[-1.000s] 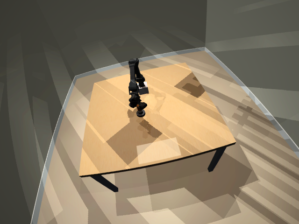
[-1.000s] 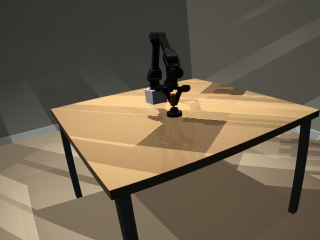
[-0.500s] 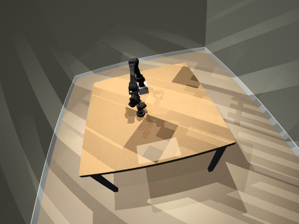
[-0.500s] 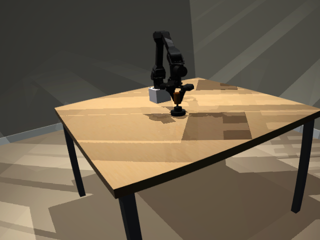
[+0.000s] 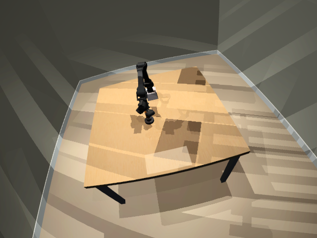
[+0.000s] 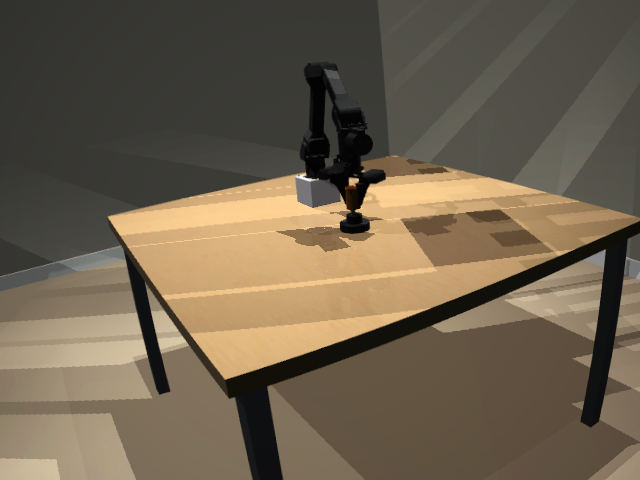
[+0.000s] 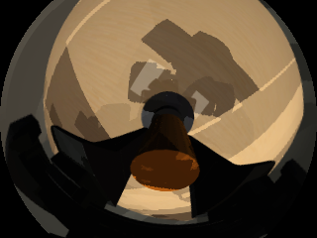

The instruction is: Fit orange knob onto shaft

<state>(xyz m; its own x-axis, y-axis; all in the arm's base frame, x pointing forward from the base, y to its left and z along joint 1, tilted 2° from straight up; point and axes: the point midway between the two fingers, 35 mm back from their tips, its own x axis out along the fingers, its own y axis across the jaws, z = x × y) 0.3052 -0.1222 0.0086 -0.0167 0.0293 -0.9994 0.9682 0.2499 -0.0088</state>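
The orange knob lies 3 cm above my gripper tip. The rest, counted from my gripper tip: round pedestal 4 cm below.
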